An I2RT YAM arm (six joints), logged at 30 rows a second.
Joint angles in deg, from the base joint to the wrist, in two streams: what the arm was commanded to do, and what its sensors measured. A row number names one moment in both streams.
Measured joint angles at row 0:
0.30, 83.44, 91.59, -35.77, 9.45, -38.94
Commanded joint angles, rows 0 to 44:
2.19, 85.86, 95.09, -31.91, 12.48, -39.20
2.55, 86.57, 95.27, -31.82, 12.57, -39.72
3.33, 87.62, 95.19, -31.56, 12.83, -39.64
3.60, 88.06, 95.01, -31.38, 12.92, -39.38
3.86, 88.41, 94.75, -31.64, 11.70, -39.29
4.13, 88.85, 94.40, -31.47, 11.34, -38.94
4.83, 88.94, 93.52, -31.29, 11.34, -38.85
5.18, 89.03, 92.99, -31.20, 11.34, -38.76
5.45, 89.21, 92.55, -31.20, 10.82, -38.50
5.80, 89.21, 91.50, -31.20, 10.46, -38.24
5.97, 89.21, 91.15, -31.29, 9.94, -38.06
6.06, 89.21, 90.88, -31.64, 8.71, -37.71
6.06, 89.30, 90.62, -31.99, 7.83, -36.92
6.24, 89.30, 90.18, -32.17, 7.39, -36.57
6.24, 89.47, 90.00, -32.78, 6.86, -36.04
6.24, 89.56, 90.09, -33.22, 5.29, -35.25
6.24, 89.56, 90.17, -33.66, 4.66, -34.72
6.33, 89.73, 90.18, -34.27, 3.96, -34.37
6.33, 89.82, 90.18, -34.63, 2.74, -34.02
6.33, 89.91, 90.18, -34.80, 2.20, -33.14
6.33, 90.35, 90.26, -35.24, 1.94, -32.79
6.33, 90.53, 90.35, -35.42, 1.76, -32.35
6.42, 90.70, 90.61, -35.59, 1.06, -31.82
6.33, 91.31, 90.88, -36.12, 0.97, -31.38
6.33, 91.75, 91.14, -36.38, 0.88, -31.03
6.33, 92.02, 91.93, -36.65, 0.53, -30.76
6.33, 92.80, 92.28, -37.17, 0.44, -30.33
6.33, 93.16, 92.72, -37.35, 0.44, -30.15
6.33, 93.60, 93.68, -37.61, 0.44, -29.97
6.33, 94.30, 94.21, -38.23, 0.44, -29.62
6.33, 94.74, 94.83, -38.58, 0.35, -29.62
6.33, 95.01, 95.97, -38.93, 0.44, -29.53
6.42, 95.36, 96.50, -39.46, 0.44, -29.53
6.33, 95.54, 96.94, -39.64, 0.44, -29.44
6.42, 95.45, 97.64, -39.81, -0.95, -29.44
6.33, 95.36, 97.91, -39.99, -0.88, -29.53
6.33, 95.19, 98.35, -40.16, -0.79, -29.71
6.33, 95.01, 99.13, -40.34, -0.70, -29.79
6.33, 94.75, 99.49, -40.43, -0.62, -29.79
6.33, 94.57, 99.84, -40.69, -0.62, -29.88
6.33, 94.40, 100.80, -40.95, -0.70, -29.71
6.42, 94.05, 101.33, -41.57, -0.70, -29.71
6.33, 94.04, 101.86, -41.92, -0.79, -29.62
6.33, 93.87, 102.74, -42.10, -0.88, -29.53
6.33, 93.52, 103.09, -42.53, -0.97, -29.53
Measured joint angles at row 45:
6.04, 95.59, 99.57, -40.58, 0.62, -30.20
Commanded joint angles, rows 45 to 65:
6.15, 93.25, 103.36, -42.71, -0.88, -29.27
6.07, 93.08, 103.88, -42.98, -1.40, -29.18
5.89, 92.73, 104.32, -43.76, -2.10, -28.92
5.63, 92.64, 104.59, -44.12, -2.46, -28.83
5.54, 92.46, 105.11, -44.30, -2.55, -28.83
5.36, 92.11, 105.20, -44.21, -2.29, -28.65
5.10, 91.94, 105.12, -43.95, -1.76, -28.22
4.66, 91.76, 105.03, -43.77, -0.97, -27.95
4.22, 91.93, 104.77, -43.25, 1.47, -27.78
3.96, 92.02, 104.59, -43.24, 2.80, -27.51
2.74, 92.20, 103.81, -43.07, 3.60, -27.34
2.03, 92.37, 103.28, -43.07, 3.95, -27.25
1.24, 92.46, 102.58, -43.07, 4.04, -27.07
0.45, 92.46, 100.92, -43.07, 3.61, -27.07
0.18, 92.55, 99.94, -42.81, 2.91, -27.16
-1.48, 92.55, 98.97, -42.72, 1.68, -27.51
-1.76, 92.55, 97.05, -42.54, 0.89, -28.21
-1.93, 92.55, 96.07, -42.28, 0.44, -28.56
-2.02, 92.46, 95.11, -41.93, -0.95, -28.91
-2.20, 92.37, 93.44, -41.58, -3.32, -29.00
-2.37, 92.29, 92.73, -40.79, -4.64, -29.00
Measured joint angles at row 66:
-1.98, 93.25, 96.64, -41.89, 0.97, -28.51
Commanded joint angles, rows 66 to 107:
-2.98, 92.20, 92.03, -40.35, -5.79, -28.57
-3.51, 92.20, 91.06, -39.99, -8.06, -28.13
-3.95, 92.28, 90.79, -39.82, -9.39, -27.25
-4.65, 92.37, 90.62, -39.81, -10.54, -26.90
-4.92, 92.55, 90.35, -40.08, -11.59, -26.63
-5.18, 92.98, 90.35, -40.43, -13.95, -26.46
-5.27, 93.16, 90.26, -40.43, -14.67, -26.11
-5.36, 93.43, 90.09, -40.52, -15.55, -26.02
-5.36, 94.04, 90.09, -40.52, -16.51, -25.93
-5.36, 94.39, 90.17, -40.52, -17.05, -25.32
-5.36, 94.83, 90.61, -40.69, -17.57, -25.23
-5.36, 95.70, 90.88, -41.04, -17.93, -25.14
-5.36, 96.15, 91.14, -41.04, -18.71, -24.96
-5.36, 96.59, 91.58, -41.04, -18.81, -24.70
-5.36, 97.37, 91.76, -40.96, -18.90, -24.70
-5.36, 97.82, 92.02, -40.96, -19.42, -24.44
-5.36, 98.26, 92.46, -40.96, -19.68, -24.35
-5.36, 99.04, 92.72, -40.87, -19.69, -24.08
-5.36, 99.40, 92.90, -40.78, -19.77, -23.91
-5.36, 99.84, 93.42, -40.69, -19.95, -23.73
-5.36, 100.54, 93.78, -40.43, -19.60, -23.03
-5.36, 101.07, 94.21, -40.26, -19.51, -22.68
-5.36, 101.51, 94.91, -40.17, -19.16, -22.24
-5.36, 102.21, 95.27, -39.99, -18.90, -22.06
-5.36, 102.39, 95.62, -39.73, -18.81, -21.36
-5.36, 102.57, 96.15, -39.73, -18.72, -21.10
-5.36, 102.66, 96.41, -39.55, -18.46, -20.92
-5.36, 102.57, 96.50, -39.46, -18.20, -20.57
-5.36, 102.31, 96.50, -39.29, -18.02, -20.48
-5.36, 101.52, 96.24, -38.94, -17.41, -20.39
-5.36, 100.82, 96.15, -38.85, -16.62, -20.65
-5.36, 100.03, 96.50, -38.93, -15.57, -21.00
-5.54, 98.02, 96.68, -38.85, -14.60, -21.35
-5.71, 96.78, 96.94, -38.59, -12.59, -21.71
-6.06, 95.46, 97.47, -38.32, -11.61, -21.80
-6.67, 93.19, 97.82, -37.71, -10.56, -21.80
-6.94, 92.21, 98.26, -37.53, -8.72, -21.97
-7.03, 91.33, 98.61, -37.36, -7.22, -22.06
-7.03, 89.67, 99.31, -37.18, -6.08, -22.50
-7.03, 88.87, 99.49, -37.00, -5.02, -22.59
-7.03, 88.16, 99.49, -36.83, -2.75, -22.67
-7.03, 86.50, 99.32, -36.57, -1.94, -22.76
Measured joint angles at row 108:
-6.61, 93.47, 96.57, -38.98, -9.76, -22.11
